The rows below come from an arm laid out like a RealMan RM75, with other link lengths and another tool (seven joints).
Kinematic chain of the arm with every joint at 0, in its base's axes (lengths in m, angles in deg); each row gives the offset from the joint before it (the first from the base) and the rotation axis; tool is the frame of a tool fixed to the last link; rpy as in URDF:
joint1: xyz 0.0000 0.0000 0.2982 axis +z
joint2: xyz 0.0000 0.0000 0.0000 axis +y
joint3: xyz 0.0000 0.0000 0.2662 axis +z
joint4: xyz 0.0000 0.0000 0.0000 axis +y
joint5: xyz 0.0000 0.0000 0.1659 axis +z
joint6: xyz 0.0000 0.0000 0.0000 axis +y
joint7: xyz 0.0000 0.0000 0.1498 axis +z
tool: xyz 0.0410 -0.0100 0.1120 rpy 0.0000 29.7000 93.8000
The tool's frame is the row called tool.
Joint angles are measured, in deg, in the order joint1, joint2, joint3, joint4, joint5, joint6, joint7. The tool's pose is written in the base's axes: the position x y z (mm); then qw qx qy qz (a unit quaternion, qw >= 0). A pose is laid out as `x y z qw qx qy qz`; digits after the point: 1 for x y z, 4 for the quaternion.
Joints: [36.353, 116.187, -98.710, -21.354, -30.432, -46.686, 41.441]
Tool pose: 216.6 458.2 -75.5 0.1340 0.5876 -0.7435 -0.2899
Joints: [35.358, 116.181, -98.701, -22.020, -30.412, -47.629, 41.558]
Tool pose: 216.0 454.2 -74.7 0.1406 0.5868 -0.7412 -0.2940
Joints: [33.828, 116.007, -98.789, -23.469, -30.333, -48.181, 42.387]
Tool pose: 216.8 450.0 -72.0 0.1480 0.5815 -0.7410 -0.3015
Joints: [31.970, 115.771, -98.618, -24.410, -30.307, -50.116, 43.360]
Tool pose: 217.7 442.5 -68.7 0.1618 0.5747 -0.7395 -0.3109
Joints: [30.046, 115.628, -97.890, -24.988, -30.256, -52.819, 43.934]
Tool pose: 217.8 434.9 -63.6 0.1768 0.5688 -0.7351 -0.3238
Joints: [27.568, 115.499, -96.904, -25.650, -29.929, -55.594, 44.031]
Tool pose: 221.0 426.6 -55.9 0.1876 0.5615 -0.7302 -0.3411
